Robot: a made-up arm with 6 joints. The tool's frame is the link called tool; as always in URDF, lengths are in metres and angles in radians. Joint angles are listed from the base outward. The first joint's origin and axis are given. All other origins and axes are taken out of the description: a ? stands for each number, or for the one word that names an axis. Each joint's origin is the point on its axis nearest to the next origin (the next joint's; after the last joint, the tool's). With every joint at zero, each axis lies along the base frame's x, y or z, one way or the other. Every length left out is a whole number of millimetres.
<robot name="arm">
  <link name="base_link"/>
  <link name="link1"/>
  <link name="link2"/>
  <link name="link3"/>
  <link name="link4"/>
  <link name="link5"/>
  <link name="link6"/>
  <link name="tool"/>
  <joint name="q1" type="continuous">
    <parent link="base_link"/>
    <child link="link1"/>
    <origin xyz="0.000 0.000 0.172"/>
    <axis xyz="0 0 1"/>
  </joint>
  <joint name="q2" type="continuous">
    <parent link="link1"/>
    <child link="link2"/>
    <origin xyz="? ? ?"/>
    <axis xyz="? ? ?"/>
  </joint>
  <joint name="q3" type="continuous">
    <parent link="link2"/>
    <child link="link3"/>
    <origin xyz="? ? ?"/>
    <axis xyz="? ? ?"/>
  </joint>
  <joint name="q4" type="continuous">
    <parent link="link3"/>
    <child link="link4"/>
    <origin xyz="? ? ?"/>
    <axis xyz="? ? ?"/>
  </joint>
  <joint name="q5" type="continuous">
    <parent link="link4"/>
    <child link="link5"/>
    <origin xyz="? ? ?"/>
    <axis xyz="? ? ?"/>
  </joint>
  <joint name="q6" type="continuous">
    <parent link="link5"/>
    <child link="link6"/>
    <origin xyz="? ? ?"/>
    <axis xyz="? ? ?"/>
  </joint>
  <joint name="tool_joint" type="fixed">
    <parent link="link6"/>
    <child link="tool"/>
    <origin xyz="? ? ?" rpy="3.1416 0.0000 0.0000"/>
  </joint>
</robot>
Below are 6 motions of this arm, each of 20 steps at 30 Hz.
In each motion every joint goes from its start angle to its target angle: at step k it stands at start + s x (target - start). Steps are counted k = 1, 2, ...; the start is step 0. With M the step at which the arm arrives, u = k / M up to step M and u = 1 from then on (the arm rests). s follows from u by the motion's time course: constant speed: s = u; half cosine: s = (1 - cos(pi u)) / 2; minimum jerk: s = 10 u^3 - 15 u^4 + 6 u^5.
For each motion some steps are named. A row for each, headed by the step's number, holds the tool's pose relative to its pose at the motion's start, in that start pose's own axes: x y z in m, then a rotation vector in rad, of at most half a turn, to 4 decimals.
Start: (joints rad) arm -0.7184 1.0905 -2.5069 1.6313 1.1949 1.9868
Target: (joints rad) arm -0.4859 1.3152 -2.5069 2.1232 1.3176 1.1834
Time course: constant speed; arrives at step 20
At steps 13, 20:
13: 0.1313 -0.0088 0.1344 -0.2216 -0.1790 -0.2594
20: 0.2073 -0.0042 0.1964 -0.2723 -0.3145 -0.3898

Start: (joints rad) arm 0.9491 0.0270 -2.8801 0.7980 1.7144 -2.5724
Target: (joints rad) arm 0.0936 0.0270 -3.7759 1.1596 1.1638 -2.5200
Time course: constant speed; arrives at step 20
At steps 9, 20:
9: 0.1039 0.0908 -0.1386 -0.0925 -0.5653 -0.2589
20: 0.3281 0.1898 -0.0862 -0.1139 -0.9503 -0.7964

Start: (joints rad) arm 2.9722 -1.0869 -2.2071 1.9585 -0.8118 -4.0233
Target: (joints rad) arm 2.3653 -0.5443 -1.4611 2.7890 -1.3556 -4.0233
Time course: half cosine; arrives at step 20
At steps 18, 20:
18: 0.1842 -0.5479 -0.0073 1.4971 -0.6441 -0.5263
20: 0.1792 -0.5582 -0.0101 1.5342 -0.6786 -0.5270

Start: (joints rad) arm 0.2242 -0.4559 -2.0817 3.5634 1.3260 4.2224
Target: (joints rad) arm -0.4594 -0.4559 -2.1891 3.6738 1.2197 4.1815
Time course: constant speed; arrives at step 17
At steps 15, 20:
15: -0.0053 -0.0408 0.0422 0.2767 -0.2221 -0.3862
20: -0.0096 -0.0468 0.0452 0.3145 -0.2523 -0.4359

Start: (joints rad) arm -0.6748 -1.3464 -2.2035 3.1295 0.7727 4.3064
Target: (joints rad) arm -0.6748 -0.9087 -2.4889 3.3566 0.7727 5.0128
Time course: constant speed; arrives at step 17
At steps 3, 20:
3: -0.0180 0.0423 -0.0104 -0.0348 0.0174 0.1532
20: -0.0987 0.2307 -0.0970 -0.1654 0.1659 0.8548

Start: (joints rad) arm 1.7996 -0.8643 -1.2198 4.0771 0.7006 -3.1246
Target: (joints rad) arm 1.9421 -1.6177 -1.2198 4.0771 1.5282 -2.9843
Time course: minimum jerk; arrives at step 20
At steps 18, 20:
18: 0.5228 -0.0795 -0.2718 0.3024 1.1457 0.7934
20: 0.5267 -0.0778 -0.2752 0.3031 1.1555 0.8013

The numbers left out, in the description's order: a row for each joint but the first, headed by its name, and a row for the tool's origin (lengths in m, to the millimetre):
q2: xyz 0.000 0.000 0.000, axis 0 1 0
q3: xyz 0.080 0.000 0.426, axis 0 1 0
q4: xyz 0.093 0.000 -0.413, axis 0 0 -1
q5: xyz 0.000 0.000 0.000, axis 0 1 0
q6: xyz 0.086 0.000 -0.110, axis 0 0 -1
tool: xyz 0.000 0.000 0.000

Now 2 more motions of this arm.
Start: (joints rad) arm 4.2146 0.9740 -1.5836 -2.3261 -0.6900 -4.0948
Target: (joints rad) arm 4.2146 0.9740 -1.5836 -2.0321 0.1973 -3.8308
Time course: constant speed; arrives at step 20
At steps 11, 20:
11: 0.0503 0.0412 0.0266 -0.3315 0.3653 0.2896
20: 0.0838 0.0865 0.0244 -0.5998 0.6605 0.5410

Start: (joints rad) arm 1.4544 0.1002 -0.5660 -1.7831 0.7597 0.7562
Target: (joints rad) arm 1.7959 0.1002 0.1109 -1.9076 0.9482 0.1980
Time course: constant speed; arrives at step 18
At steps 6, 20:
6: -0.0444 -0.1141 -0.0339 0.0508 -0.0040 -0.4398
20: -0.2143 -0.2645 -0.1023 0.0851 0.0111 -1.3410

